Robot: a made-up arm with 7 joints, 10 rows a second.
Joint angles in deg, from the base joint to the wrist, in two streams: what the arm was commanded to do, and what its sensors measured. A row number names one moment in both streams.
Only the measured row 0 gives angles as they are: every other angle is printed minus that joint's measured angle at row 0.
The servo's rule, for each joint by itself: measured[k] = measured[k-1] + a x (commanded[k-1-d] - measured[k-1]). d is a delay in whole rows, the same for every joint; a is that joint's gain. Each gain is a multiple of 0.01, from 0.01 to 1. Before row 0 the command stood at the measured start. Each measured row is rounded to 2 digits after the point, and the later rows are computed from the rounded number. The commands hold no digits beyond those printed.
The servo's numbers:
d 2
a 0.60 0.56 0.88 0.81 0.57 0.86 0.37
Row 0, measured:
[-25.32 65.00 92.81 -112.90 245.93 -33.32 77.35]
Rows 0 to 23, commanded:
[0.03 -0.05 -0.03 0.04 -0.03 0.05 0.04]
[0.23 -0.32 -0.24 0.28 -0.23 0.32 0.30]
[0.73 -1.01 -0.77 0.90 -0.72 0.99 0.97]
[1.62 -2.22 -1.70 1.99 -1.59 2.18 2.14]
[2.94 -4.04 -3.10 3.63 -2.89 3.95 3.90]
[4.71 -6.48 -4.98 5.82 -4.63 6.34 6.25]
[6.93 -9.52 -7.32 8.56 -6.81 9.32 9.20]
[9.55 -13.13 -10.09 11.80 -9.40 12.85 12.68]
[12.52 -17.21 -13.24 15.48 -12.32 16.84 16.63]
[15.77 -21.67 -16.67 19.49 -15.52 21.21 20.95]
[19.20 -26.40 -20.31 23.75 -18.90 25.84 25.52]
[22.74 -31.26 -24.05 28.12 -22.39 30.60 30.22]
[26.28 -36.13 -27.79 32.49 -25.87 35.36 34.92]
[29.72 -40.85 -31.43 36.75 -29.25 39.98 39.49]
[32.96 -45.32 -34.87 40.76 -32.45 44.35 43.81]
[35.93 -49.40 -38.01 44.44 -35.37 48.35 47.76]
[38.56 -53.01 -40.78 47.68 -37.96 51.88 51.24]
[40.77 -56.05 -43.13 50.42 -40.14 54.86 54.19]
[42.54 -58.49 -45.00 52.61 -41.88 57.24 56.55]
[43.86 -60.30 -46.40 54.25 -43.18 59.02 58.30]
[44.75 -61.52 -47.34 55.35 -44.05 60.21 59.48]
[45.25 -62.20 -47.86 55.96 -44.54 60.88 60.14]
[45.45 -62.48 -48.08 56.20 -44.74 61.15 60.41]
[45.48 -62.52 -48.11 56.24 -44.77 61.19 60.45]
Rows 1 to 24, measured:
[0.00 0.00 0.00 0.00 0.00 0.00 0.00]
[0.00 0.00 0.00 0.00 0.00 0.00 0.00]
[0.02 -0.03 -0.03 0.03 -0.02 0.04 0.01]
[0.15 -0.19 -0.21 0.23 -0.14 0.28 0.12]
[0.50 -0.65 -0.70 0.77 -0.47 0.89 0.43]
[1.17 -1.53 -1.58 1.76 -1.11 2.00 1.06]
[2.23 -2.94 -2.92 3.27 -2.12 3.68 2.11]
[3.72 -4.92 -4.73 5.34 -3.55 5.97 3.64]
[5.65 -7.50 -7.01 7.95 -5.41 8.85 5.70]
[7.99 -10.65 -9.72 11.07 -7.68 12.29 8.28]
[10.71 -14.32 -12.82 14.64 -10.32 16.20 11.37]
[13.75 -18.44 -16.21 18.57 -13.28 20.51 14.91]
[17.02 -22.90 -19.82 22.77 -16.48 25.09 18.84]
[20.45 -27.58 -23.54 27.10 -19.85 29.83 23.05]
[23.95 -32.37 -27.28 31.47 -23.28 34.59 27.44]
[27.41 -37.12 -30.93 35.75 -26.68 39.23 31.90]
[30.74 -41.71 -34.40 39.81 -29.97 43.63 36.31]
[33.85 -46.02 -37.58 43.56 -33.05 47.69 40.55]
[36.68 -49.93 -40.40 46.90 -35.85 51.29 44.51]
[39.13 -53.36 -42.80 49.75 -38.30 54.36 48.09]
[41.18 -56.23 -44.74 52.07 -40.34 56.84 51.22]
[42.79 -58.51 -46.20 53.84 -41.96 58.71 53.84]
[43.97 -60.20 -47.20 55.06 -43.15 60.00 55.93]
[44.74 -61.32 -47.78 55.79 -43.94 60.76 57.49]

